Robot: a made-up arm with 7 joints. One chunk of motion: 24 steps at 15 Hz.
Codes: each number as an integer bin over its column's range. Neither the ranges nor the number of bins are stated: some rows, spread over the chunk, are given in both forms.
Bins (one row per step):
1: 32 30 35 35 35 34 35
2: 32 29 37 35 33 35 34
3: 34 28 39 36 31 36 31
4: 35 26 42 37 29 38 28
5: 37 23 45 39 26 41 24
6: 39 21 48 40 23 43 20
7: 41 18 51 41 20 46 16
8: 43 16 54 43 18 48 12
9: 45 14 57 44 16 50 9
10: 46 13 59 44 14 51 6
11: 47 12 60 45 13 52 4
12: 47 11 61 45 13 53 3
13: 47 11 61 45 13 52 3
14: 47 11 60 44 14 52 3
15: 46 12 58 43 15 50 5
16: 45 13 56 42 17 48 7
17: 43 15 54 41 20 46 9
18: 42 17 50 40 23 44 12
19: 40 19 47 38 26 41 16
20: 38 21 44 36 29 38 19
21: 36 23 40 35 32 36 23
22: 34 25 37 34 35 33 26
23: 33 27 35 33 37 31 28
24: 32 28 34 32 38 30 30
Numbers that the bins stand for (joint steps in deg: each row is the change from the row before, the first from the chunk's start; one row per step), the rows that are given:
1: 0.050 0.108 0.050 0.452 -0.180 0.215 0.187
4: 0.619 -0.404 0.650 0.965 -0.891 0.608 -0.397
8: 2.136 -1.683 1.679 2.503 -2.196 1.589 -1.730
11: 2.895 -2.195 2.193 3.016 -2.789 1.981 -2.397
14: 2.895 -2.323 2.193 2.759 -2.670 1.981 -2.480
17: 2.136 -1.811 1.679 1.990 -1.959 1.392 -1.980
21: 0.809 -0.787 0.479 0.452 -0.536 0.411 -0.813
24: 0.050 -0.148 -0.036 -0.317 0.176 -0.177 -0.230
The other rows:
2: 0.050 -0.020 0.221 0.452 -0.417 0.313 0.103
3: 0.429 -0.148 0.393 0.709 -0.654 0.411 -0.147
5: 0.998 -0.787 0.907 1.478 -1.247 0.902 -0.730
6: 1.378 -1.043 1.164 1.734 -1.603 1.098 -1.063
7: 1.757 -1.427 1.421 1.990 -1.959 1.392 -1.397
9: 2.516 -1.939 1.936 2.759 -2.433 1.785 -1.980
10: 2.705 -2.067 2.107 2.759 -2.670 1.883 -2.230
12: 2.895 -2.323 2.279 3.016 -2.789 2.079 -2.480
13: 2.895 -2.323 2.279 3.016 -2.789 1.981 -2.480
15: 2.705 -2.195 2.021 2.503 -2.551 1.785 -2.313
16: 2.516 -2.067 1.850 2.247 -2.314 1.589 -2.147
18: 1.947 -1.555 1.336 1.734 -1.603 1.196 -1.730
19: 1.567 -1.299 1.079 1.221 -1.247 0.902 -1.397
20: 1.188 -1.043 0.821 0.709 -0.891 0.608 -1.147
22: 0.429 -0.532 0.221 0.196 -0.180 0.117 -0.563
23: 0.240 -0.276 0.050 -0.060 0.057 -0.079 -0.397

